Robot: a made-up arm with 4 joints.
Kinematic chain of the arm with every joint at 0, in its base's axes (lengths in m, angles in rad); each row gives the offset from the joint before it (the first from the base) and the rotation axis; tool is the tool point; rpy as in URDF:
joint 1: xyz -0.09 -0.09 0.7 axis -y
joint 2: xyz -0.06 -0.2 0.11 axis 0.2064 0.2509 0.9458
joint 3: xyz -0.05 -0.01 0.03 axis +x
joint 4: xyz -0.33 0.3 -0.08 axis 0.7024 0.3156 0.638
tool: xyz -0.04 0.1 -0.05 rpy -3.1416 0 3.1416
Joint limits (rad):
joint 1: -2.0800..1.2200
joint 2: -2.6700..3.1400
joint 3: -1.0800..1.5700
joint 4: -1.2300..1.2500
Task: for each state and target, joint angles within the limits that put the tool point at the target. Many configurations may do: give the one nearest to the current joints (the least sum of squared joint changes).
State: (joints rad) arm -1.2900 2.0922 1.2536 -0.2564
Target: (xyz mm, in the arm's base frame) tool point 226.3 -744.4 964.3
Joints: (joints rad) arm -1.0289 2.1718 0.7683 -0.7511
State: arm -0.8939 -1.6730 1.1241 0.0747
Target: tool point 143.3 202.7 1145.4
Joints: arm -1.1570 -0.9153 1.5700 0.2732
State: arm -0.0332 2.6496 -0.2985 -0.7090
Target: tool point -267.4 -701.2 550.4
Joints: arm -0.0077 2.0455 -0.7959 -0.9484
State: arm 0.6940 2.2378 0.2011 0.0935
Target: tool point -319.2 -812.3 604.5
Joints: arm 0.7031 2.1130 -0.2323 -0.4027
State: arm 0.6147 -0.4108 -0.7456 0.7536
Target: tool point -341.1 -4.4 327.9
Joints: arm 0.1059 -0.6971 -1.0003 0.2843
